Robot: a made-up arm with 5 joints.
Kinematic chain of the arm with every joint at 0, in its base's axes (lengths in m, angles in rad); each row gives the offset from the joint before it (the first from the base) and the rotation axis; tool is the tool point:
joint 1: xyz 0 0 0.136 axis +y
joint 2: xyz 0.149 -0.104 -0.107 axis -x
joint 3: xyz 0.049 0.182 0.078 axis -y
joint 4: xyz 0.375 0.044 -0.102 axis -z
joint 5: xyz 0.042 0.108 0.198 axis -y
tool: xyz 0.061 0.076 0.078
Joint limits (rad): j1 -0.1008..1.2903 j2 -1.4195..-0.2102 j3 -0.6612..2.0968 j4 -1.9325..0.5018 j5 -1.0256..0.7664
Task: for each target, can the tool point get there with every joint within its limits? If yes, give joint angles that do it. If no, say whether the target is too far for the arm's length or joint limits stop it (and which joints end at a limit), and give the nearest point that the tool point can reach.
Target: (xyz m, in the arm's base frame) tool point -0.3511 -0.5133 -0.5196
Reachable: no: joint limits stop it (at a limit: joint 1, joint 2, joint 4, joint 5) | nearest point 0.2282 -0.3197 -0.2272 | short by 0.677 m
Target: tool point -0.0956 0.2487 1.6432
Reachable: no: too far | nearest point 0.0755 0.0548 0.7674 | short by 0.913 m
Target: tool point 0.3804 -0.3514 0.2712
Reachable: yes | joints 0.5857 -1.3024 0.6985 -1.3901 0.1414
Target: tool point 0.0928 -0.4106 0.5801
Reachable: yes | joints 0.0744 -1.2613 1.4772 -0.5401 -0.0048
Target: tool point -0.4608 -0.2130 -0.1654
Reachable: no: joint limits stop it (at a limit: joint 1, joint 2, joint 3, joint 4, joint 5) | nearest point -0.0765 -0.2197 0.2323 | short by 0.553 m
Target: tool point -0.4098 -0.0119 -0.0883
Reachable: no: joint limits stop it (at a limit: joint 1, joint 2, joint 3, joint 4, joint 5) | nearest point -0.0737 0.0520 0.2046 | short by 0.450 m
